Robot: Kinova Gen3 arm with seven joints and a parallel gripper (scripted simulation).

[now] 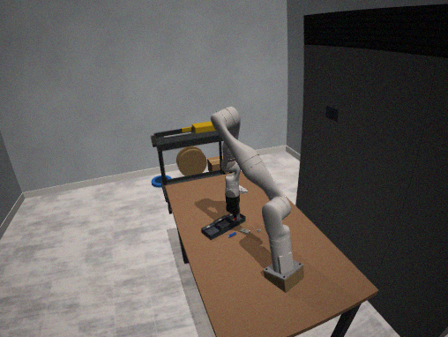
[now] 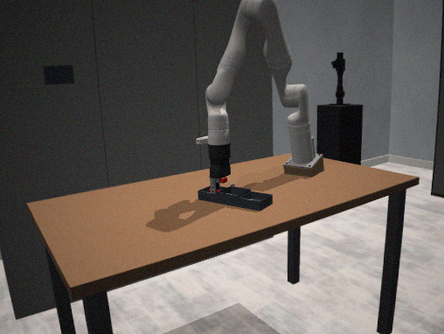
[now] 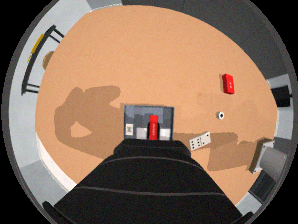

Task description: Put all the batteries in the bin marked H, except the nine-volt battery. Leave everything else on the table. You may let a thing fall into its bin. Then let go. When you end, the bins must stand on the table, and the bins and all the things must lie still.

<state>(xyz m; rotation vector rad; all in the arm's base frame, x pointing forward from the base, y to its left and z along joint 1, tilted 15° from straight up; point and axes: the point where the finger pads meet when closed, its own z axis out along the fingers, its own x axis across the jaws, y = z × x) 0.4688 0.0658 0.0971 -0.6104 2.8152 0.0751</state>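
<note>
My gripper is now 1 cm above the red piece. From my hand the other things lie so: blue battery (12 cm behind, 6 cm to the left, 3 cm below); then long bin (8 cm to the left, 3 cm behind, 2 cm below); then white piece (10 cm behind, 3 cm below, 2 cm to the right).
</note>
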